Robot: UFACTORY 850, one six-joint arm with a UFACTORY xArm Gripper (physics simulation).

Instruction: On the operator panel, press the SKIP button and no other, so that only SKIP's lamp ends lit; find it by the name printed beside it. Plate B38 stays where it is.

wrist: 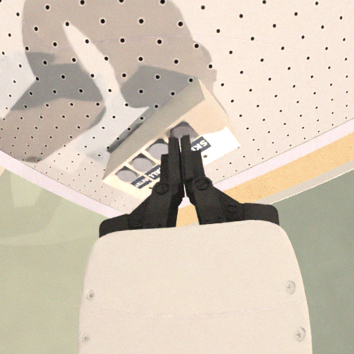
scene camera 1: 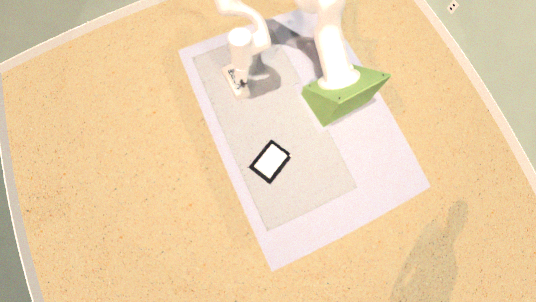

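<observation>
The operator panel (scene camera 1: 242,94) (wrist: 212,117) is a pale box with a row of round grey buttons and dark name labels. In the wrist view the SKIP button (wrist: 181,128) is at the row's upper right end, beside the SKIP label (wrist: 204,144); the fingertips partly cover it. My gripper (scene camera 1: 242,84) (wrist: 181,148) is shut and empty, its tips at the SKIP button; whether they touch it cannot be told. The fingers hide part of the neighbouring label. No lit lamp can be made out. A black-edged white plate (scene camera 1: 270,161) lies apart from the panel; its name is not readable.
The panel stands on a grey perforated board (scene camera 1: 305,150) (wrist: 280,75), on a larger pale lilac sheet (scene camera 1: 385,165). The arm's green base (scene camera 1: 320,107) stands to the right of the panel in the scene view. The arm's shadow falls beside the panel.
</observation>
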